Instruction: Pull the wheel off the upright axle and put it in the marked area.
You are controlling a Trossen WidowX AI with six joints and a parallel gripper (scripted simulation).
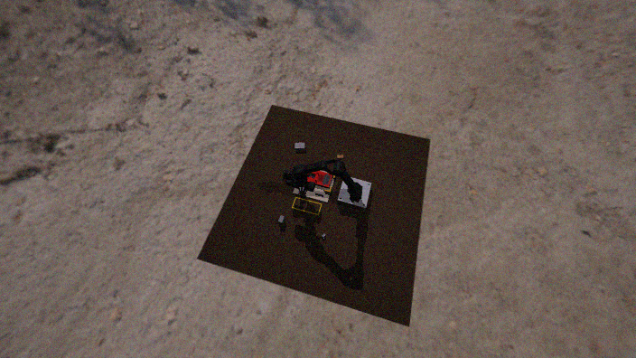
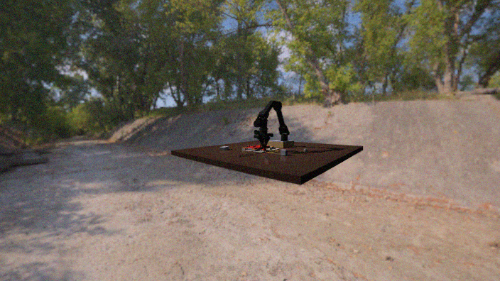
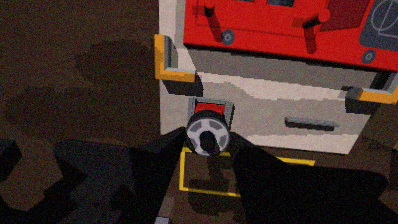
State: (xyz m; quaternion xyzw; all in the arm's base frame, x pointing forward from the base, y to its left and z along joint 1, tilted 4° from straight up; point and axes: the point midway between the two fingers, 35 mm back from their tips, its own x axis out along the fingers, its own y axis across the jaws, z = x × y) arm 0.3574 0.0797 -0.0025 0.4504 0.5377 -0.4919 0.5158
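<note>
My gripper tip is now right at the grey wheel. The rest, counted from my gripper tip: white board 100 mm to the right, 50 mm behind, 30 mm below.
</note>
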